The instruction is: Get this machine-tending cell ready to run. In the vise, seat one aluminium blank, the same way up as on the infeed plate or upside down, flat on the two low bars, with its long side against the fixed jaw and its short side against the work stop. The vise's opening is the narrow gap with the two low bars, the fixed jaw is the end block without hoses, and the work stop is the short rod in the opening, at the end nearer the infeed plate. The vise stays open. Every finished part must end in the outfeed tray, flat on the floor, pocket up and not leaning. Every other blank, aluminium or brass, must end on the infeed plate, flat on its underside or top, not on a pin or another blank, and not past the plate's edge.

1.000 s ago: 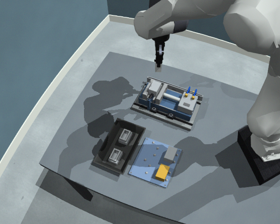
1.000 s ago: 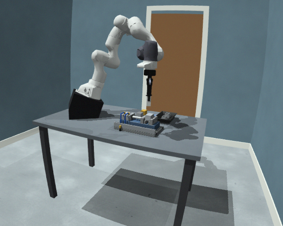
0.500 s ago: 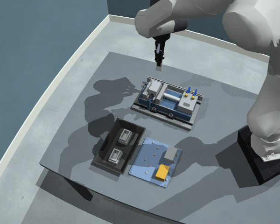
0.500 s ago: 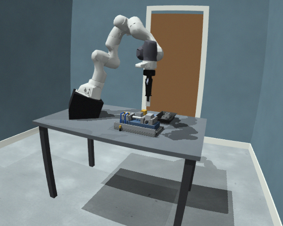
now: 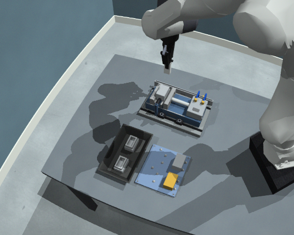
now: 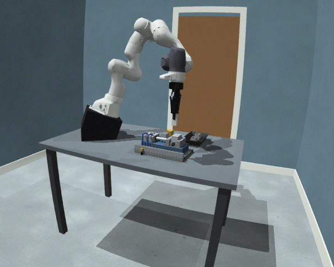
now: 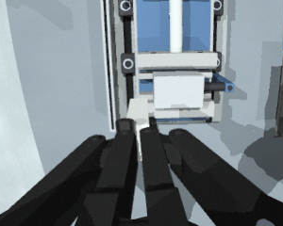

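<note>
The fixed jaw lies 140 mm below my hand, 40 mm to the left of it and 40 mm ahead of it. The rest, counted from my hand: vise: 180 mm below, 60 mm to the left, 60 mm behind; then vise hose block: 150 mm behind, 140 mm below, 80 mm to the left; then moving jaw: 140 mm below, 50 mm to the left, 20 mm behind.
</note>
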